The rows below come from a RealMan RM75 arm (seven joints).
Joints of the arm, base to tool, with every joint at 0 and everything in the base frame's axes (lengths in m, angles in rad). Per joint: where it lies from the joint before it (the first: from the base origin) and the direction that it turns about. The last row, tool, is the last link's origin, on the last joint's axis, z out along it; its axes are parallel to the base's.
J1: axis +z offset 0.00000 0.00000 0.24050
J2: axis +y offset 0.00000 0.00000 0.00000
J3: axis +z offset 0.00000 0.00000 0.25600
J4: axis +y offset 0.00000 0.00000 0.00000
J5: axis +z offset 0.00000 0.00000 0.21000
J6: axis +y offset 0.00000 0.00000 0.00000
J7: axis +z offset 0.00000 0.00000 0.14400
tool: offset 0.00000 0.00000 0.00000
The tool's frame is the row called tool.
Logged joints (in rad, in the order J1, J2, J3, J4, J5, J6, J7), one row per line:
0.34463 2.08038 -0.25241 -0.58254 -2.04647 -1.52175 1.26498
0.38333 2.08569 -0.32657 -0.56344 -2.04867 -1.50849 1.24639
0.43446 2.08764 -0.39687 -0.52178 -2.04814 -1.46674 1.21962
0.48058 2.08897 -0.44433 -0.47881 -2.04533 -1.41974 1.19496
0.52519 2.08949 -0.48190 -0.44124 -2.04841 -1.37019 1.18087
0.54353 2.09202 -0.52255 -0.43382 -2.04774 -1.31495 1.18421
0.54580 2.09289 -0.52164 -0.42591 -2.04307 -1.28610 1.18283
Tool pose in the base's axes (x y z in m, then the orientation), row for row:
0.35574 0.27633 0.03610 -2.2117 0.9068 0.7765
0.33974 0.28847 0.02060 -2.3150 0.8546 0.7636
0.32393 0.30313 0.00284 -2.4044 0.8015 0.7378
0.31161 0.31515 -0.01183 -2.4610 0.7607 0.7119
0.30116 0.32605 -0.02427 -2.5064 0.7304 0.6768
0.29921 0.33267 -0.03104 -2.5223 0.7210 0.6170
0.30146 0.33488 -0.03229 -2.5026 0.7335 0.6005
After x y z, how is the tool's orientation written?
As a rotation vector, in radians.
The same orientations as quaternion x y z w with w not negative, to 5 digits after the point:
-0.83692 0.34314 0.29383 0.30899
-0.86148 0.31802 0.28416 0.27561
-0.88234 0.29412 0.27075 0.24833
-0.89566 0.27685 0.25909 0.23243
-0.90647 0.26416 0.24477 0.22049
-0.91270 0.26090 0.22326 0.22149
-0.90995 0.26670 0.21834 0.23064

